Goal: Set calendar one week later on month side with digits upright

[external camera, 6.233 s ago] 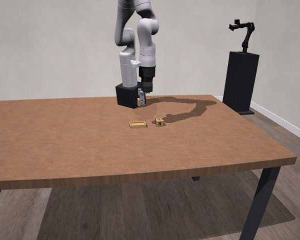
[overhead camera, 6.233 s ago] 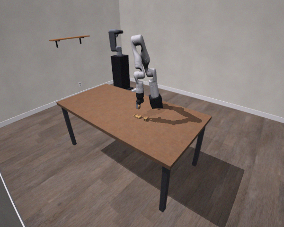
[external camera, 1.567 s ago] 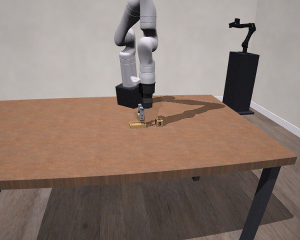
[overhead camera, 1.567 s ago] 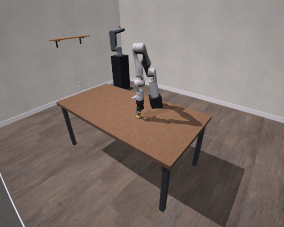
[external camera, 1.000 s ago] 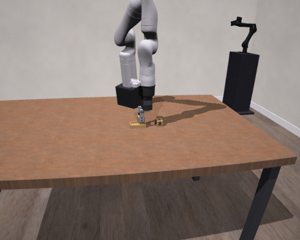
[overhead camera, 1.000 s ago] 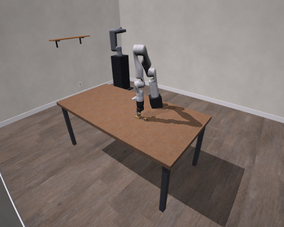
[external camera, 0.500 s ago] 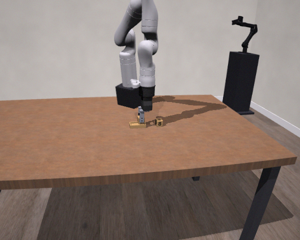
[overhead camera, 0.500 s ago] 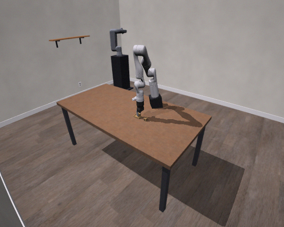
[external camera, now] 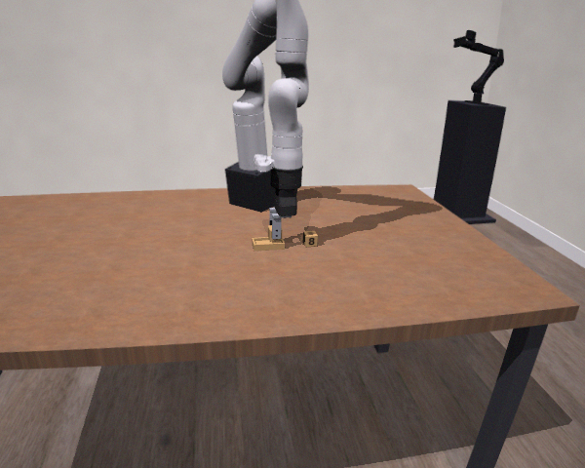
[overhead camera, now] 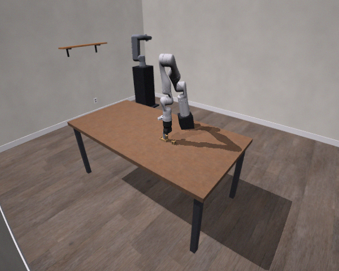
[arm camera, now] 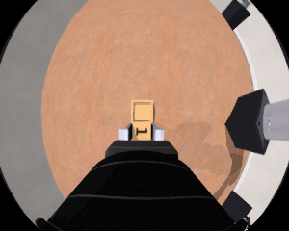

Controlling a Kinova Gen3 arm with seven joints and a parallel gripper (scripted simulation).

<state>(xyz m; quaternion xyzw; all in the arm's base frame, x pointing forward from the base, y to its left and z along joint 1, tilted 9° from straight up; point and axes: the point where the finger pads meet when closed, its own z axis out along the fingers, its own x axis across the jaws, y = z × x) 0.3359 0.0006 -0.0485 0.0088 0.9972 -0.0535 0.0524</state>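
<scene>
The wooden tray is 40 mm below my hand and 20 mm to the right of it.
</scene>
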